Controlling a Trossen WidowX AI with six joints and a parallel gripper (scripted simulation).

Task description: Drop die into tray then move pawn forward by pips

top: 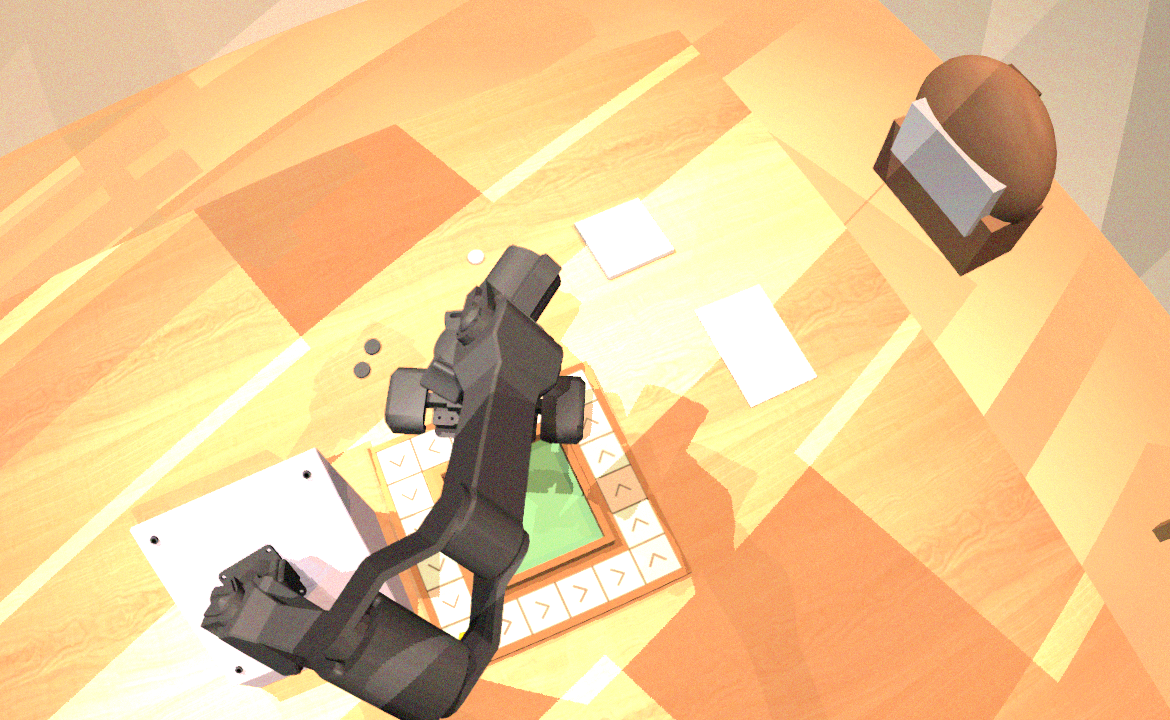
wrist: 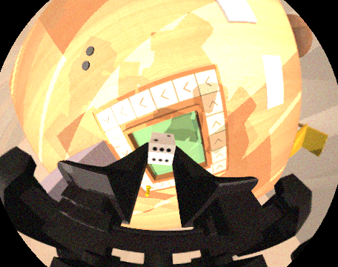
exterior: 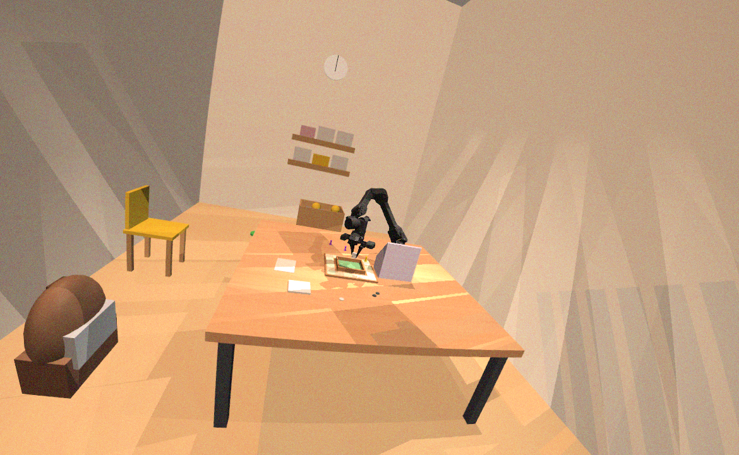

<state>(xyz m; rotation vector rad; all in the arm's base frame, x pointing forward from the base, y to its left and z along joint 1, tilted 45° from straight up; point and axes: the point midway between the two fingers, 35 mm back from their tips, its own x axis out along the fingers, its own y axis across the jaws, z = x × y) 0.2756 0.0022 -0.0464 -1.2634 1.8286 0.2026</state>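
My gripper tip is 130 mm past the yellow pawn, 160 mm to the left of it and 80 mm above it. Also, from my gripper tip: white disc 110 mm ahead, 280 mm to the left, 100 mm below; then white die right at my gripper tip; then dice tray 10 mm behind, 60 mm to the right, 100 mm below.
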